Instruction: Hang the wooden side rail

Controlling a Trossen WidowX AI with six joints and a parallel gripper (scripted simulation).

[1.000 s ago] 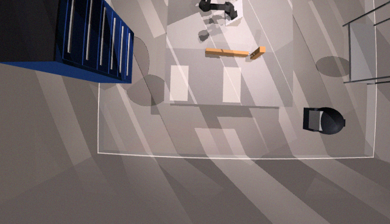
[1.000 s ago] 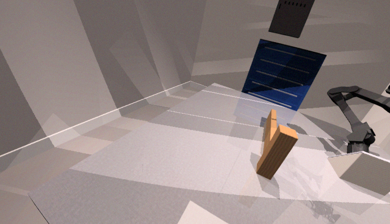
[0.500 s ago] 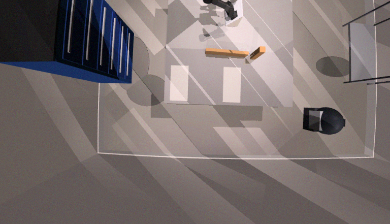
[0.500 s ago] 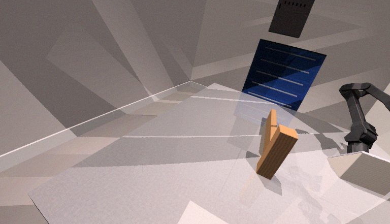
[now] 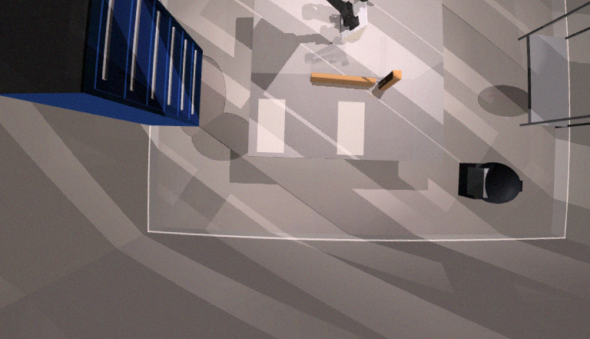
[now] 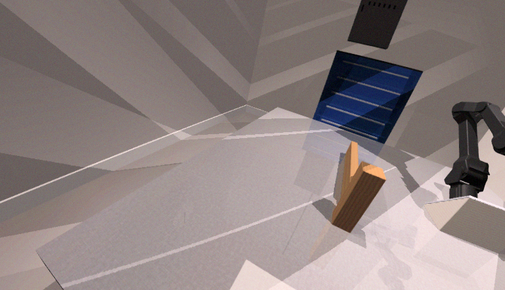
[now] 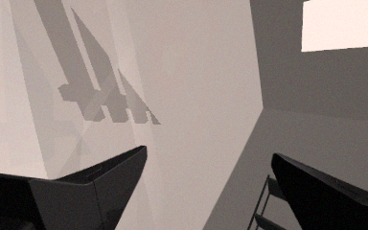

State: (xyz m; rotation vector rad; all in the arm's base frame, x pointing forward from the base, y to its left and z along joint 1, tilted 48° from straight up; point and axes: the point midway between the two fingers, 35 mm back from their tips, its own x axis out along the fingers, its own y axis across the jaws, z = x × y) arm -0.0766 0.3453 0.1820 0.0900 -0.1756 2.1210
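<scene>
My gripper tip is now 500 mm short of the headboard post, 400 mm above it and 70 mm to the right of it.
</scene>
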